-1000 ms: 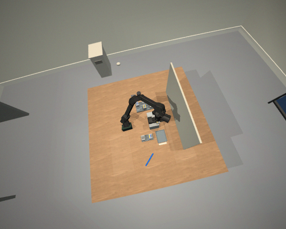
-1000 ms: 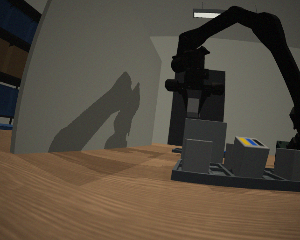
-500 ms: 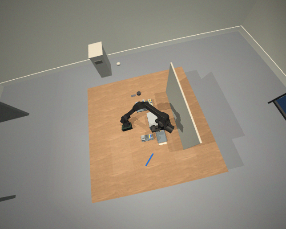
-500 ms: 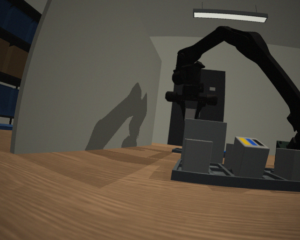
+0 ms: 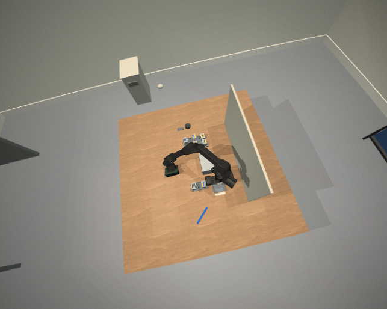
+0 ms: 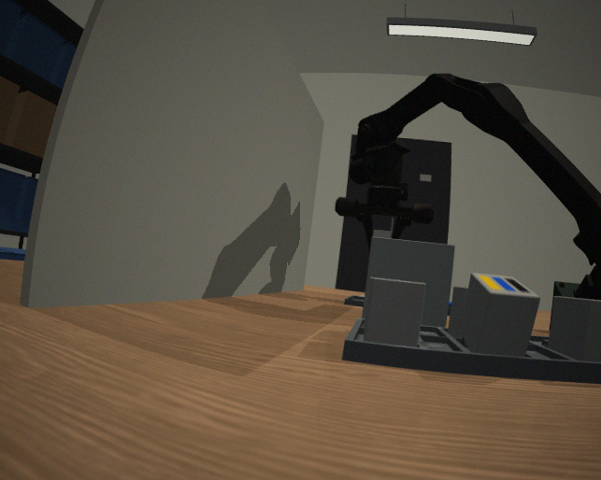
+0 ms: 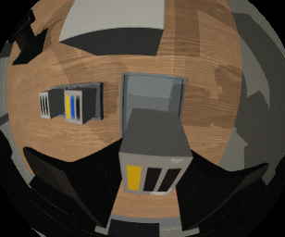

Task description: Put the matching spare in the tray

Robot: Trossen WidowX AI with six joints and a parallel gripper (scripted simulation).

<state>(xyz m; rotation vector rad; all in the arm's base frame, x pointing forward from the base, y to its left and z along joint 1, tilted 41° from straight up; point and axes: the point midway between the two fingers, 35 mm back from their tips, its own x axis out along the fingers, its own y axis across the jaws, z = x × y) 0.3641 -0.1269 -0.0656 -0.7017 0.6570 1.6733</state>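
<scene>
Now: gripper tip 90 mm above the tray. From my gripper tip the other things lie so: grey spare (30 mm above); mounted unit (170 mm to the left, 70 mm behind, 40 mm below); blue pen (220 mm to the right, 140 mm behind, 90 mm below).
</scene>
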